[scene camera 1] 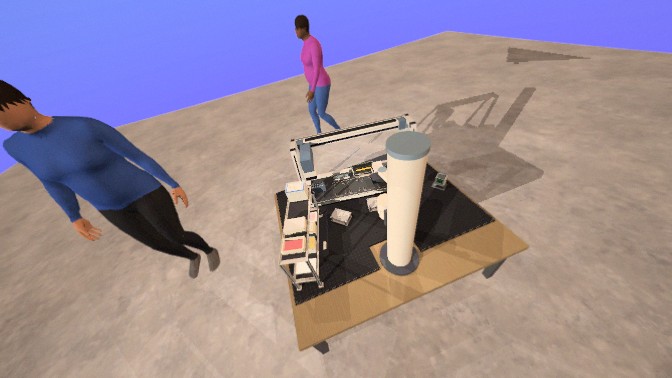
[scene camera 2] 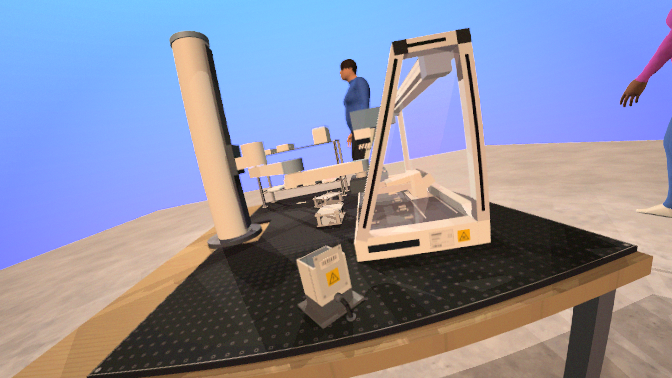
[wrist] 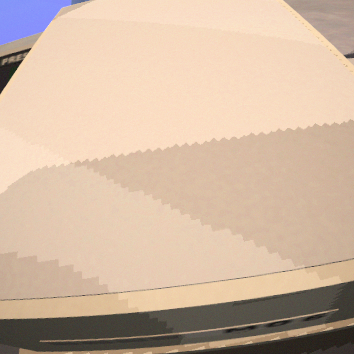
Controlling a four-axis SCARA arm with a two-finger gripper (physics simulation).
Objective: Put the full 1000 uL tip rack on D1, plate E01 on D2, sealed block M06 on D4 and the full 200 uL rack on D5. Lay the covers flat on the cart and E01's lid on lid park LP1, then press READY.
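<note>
In the wrist view the gripper is shut on sealed block M06 [wrist: 175,100], whose pale top fills the view; its dark side and part of the label show at the bottom edge. In scene camera 2 the arm reaches low behind the near frame post; a pale slab, apparently M06 [scene camera 2: 397,179], shows through the side panel over the deck. The fingertips and the block's underside are hidden, so I cannot tell whether it touches a deck position. The cart [scene camera 1: 298,260] bears a box with a blue outline [scene camera 1: 295,188] and a red-topped item [scene camera 1: 293,244]. E01 cannot be told apart.
The deck machine's frame [scene camera 1: 350,132] [scene camera 2: 387,142] surrounds the deck. Two pale items on stands [scene camera 1: 341,216] [scene camera 2: 330,215] are between cart and arm column [scene camera 1: 405,210] [scene camera 2: 205,135]. A small device [scene camera 1: 440,181] [scene camera 2: 325,275] stands beyond. Two people stand nearby.
</note>
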